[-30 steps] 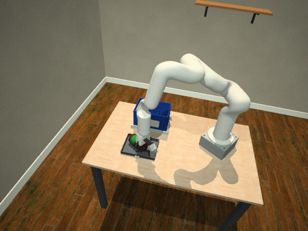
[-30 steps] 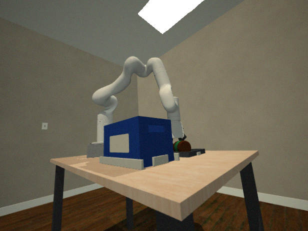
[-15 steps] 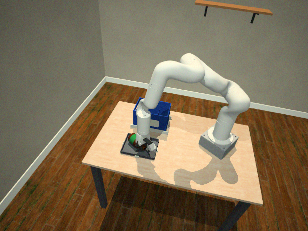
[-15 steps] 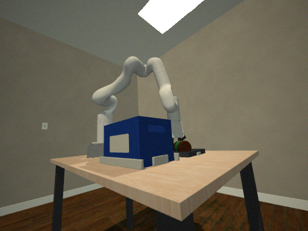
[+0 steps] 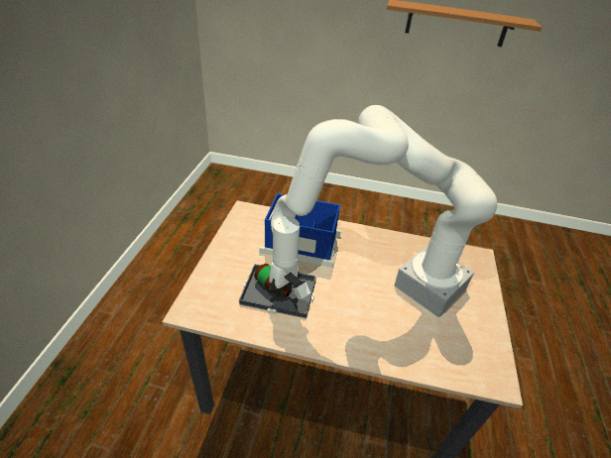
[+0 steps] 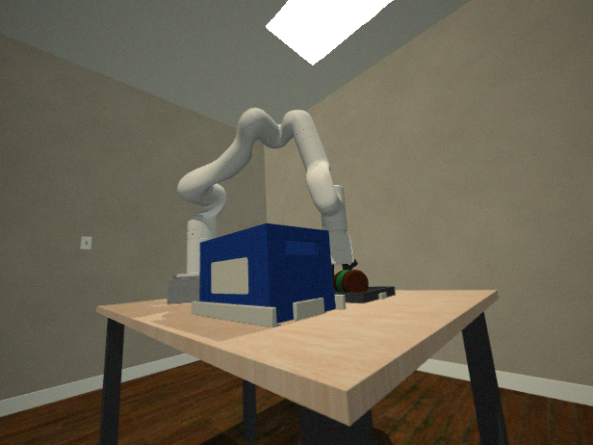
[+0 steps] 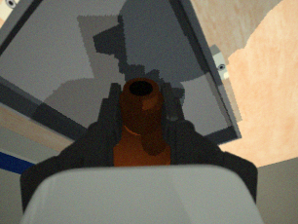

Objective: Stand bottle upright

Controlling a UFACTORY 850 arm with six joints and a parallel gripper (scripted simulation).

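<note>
Now: hand 40 mm short of the bottle and 30 mm to the left of it. The rest, counted from my hand: dark tray 40 mm below, 30 mm to the right, 30 mm ahead; blue crate 320 mm to the right, 30 mm above, 10 mm behind.
</note>
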